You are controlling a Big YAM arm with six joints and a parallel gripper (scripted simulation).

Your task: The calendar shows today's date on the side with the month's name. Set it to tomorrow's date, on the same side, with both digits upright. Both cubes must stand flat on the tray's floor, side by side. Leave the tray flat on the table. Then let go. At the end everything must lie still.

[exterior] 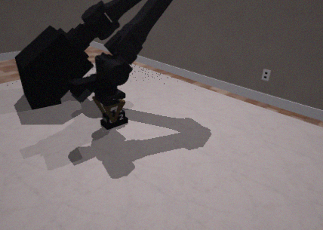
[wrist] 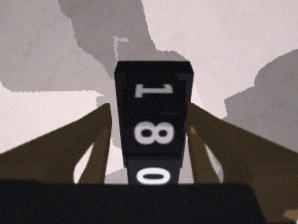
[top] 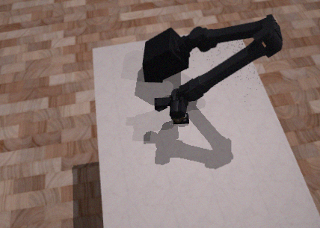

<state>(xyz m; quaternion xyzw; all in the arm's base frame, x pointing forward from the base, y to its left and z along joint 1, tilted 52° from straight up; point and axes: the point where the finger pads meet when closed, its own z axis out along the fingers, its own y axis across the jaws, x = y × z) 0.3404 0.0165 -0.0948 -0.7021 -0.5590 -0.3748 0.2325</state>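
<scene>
My hand is 1 cm above the black digit cube. Also, from my hand: black tray: 2 cm to the left, 2 cm below.
</scene>
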